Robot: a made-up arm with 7 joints. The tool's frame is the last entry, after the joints. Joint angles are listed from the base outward.
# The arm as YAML. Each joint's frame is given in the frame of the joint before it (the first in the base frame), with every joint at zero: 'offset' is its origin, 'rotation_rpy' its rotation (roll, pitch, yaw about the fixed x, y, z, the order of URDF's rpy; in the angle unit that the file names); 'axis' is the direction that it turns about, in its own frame. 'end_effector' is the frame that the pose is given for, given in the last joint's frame.
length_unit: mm
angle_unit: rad
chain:
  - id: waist
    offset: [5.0, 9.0, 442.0]
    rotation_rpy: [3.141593, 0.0, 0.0]
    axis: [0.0, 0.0, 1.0]
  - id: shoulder
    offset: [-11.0, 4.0, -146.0]
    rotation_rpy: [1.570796, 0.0, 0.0]
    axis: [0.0, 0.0, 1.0]
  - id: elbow
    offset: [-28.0, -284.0, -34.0]
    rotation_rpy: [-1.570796, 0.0, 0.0]
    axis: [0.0, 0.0, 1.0]
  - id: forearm
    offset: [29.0, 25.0, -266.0]
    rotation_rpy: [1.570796, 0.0, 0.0]
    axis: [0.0, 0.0, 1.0]
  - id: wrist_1
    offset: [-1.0, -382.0, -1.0]
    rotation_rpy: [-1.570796, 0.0, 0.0]
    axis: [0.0, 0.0, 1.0]
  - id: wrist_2
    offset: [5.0, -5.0, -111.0]
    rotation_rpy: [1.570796, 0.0, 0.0]
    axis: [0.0, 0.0, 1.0]
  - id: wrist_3
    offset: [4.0, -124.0, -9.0]
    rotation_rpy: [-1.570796, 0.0, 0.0]
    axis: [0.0, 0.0, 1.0]
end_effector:
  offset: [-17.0, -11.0, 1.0]
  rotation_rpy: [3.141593, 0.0, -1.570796]
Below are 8 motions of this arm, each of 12 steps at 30 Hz.
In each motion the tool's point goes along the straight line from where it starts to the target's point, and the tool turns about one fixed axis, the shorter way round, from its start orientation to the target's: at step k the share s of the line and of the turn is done. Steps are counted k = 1, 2, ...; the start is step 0. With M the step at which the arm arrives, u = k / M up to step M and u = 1 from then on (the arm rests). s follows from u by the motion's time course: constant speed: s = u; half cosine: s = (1 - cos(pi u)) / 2; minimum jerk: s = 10 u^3 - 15 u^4 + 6 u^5.
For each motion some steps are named. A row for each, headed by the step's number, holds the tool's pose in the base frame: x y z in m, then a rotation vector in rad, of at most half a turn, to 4 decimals.
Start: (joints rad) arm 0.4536 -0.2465 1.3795 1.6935 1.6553 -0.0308 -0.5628
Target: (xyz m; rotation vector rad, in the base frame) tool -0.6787 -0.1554 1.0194 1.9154 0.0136 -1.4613
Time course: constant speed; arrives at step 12
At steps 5, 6, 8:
5: -0.4754 -0.3981 1.0501 1.7584 0.3349 -1.0758
6: -0.5045 -0.3634 1.0457 1.7841 0.2920 -1.1309
8: -0.5625 -0.2941 1.0369 1.8324 0.2033 -1.2412

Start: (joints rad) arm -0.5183 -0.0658 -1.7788 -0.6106 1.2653 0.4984 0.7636
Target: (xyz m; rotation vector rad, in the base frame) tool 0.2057 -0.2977 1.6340 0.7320 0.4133 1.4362
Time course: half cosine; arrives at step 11
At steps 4, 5, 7, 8, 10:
4: 0.1888 -0.2567 1.6486 0.6351 0.3779 1.7888
5: 0.1921 -0.2646 1.6458 0.6556 0.3857 1.7211
7: 0.1987 -0.2808 1.6400 0.6948 0.4001 1.5824
8: 0.2016 -0.2877 1.6376 0.7105 0.4057 1.5226
10: 0.2052 -0.2965 1.6344 0.7295 0.4124 1.4464

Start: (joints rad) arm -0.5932 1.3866 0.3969 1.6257 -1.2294 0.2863 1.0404
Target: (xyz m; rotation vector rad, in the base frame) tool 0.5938 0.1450 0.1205 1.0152 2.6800 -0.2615
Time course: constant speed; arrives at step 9
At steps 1, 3, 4, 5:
1: 0.6460 0.1282 0.1237 1.6440 2.5069 -0.0460
3: 0.6329 0.1324 0.1229 1.4895 2.5642 -0.1020
4: 0.6264 0.1345 0.1225 1.4114 2.5893 -0.1295
5: 0.6199 0.1366 0.1221 1.3328 2.6121 -0.1567

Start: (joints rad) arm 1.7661 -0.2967 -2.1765 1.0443 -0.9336 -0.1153 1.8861
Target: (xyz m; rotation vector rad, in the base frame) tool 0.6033 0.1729 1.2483 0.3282 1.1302 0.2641
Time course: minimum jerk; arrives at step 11
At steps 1, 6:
1: 0.5419 0.4980 1.3130 -0.0272 1.1684 0.7342
6: 0.5777 0.3088 1.2754 0.1824 1.1536 0.4617

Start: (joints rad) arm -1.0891 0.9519 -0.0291 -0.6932 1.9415 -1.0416 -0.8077
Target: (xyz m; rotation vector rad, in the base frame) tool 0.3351 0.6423 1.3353 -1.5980 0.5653 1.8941
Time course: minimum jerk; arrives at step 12
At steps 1, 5, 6, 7, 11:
1: 0.2568 0.5599 1.4233 -1.2281 0.2984 1.4933
5: 0.2837 0.5882 1.3931 -1.3555 0.3860 1.6326
6: 0.2957 0.6009 1.3795 -1.4126 0.4267 1.6946
7: 0.3078 0.6136 1.3660 -1.4696 0.4682 1.7563
11: 0.3347 0.6419 1.3358 -1.5961 0.5638 1.8921

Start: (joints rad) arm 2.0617 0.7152 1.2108 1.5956 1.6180 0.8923 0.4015
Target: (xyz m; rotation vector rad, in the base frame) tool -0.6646 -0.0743 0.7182 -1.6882 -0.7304 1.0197
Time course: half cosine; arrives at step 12
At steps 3, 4, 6, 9, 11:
3: -0.7365 -0.0353 0.9083 -1.3352 -0.2137 1.0061
4: -0.7277 -0.0401 0.8853 -1.3803 -0.2740 1.0109
6: -0.7067 -0.0515 0.8296 -1.4867 -0.4224 1.0191
9: -0.6769 -0.0676 0.7508 -1.6308 -0.6386 1.0218
11: -0.6660 -0.0735 0.7220 -1.6816 -0.7197 1.0200

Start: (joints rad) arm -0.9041 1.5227 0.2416 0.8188 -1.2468 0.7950 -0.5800
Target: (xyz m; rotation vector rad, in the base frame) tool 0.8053 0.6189 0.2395 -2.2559 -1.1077 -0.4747
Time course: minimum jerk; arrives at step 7
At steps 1, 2, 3, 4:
1: 0.6728 0.6832 0.1846 -2.1914 -1.1957 -0.1841
2: 0.6893 0.6752 0.1914 -2.2007 -1.1857 -0.2200
3: 0.7195 0.6605 0.2039 -2.2169 -1.1665 -0.2862
4: 0.7554 0.6431 0.2188 -2.2345 -1.1427 -0.3648

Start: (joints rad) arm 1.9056 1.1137 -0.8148 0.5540 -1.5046 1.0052 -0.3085
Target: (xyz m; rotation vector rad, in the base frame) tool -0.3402 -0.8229 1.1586 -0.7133 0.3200 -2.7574
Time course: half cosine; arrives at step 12
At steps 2, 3, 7, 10, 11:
2: -0.0937 -0.9903 0.9292 -1.1824 0.8248 -2.7179
3: -0.1147 -0.9760 0.9488 -1.1423 0.7807 -2.7275
7: -0.2423 -0.8894 1.0675 -0.8988 0.5167 -2.7604
10: -0.3225 -0.8349 1.1421 -0.7467 0.3551 -2.7597
11: -0.3357 -0.8260 1.1544 -0.7218 0.3289 -2.7580

